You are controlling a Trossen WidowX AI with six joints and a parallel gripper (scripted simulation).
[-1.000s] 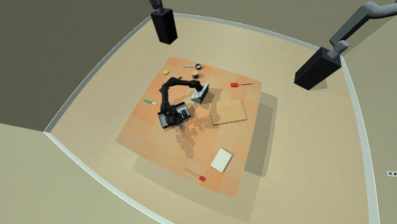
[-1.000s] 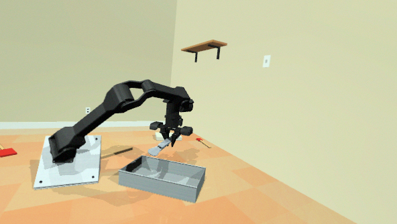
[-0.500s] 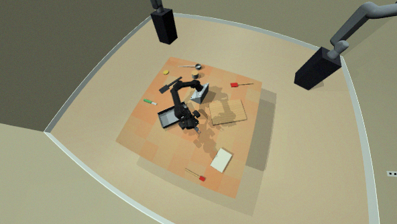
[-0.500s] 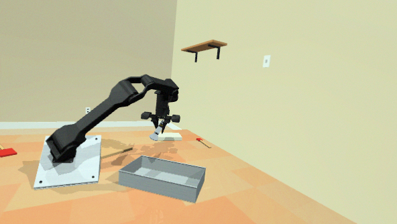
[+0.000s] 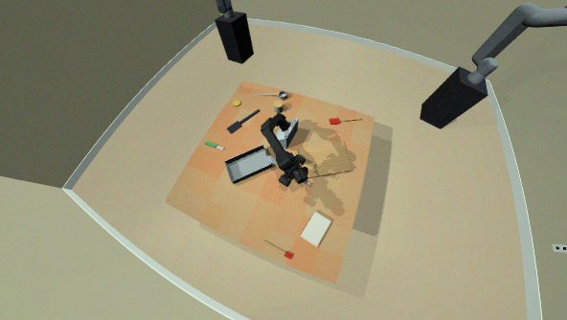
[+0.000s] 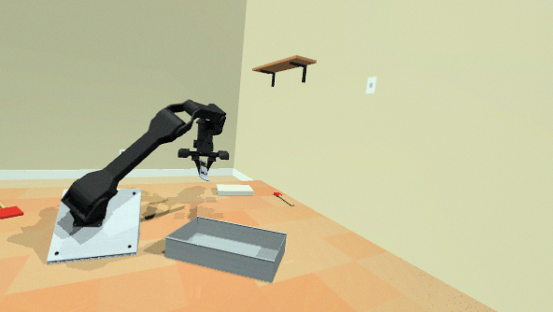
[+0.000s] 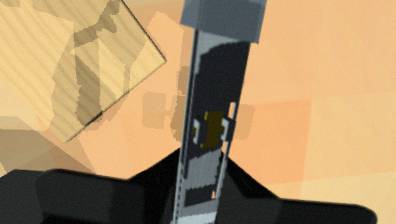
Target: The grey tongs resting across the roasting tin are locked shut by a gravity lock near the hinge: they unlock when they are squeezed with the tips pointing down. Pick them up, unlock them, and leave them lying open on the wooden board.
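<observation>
Now: the yellow lock piece 3 cm to the left of my gripper tip and 4 cm above it. Also, from my gripper tip: grey roasting tin (5 cm ahead, 32 cm to the right, 13 cm below); then wooden board (26 cm behind, 13 cm to the left, 15 cm below); then white block (20 cm ahead, 29 cm to the left, 14 cm below).
</observation>
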